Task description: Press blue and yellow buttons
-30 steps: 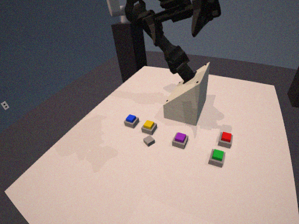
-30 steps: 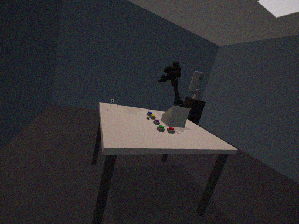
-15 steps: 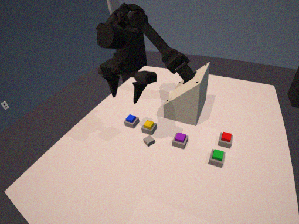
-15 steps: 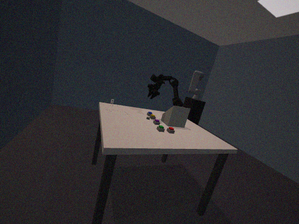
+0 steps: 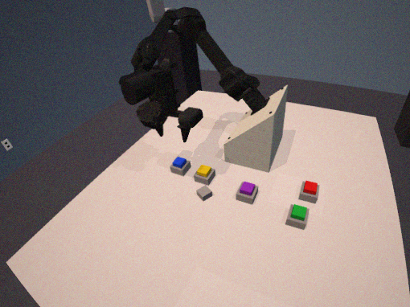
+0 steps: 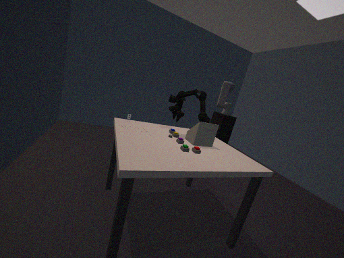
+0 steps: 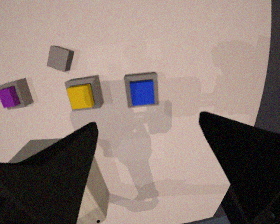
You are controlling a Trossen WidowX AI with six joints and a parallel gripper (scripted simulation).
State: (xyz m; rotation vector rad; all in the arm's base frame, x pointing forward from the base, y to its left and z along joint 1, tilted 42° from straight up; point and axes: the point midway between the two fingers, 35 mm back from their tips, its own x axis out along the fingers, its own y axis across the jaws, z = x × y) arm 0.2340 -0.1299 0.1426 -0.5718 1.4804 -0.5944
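Right now the blue button is 90 mm below my gripper tip. Also, from my gripper tip: yellow button 90 mm to the left, 90 mm below; purple button 230 mm to the left, 90 mm below, 20 mm ahead; small grey block 120 mm to the left, 120 mm below, 60 mm ahead.
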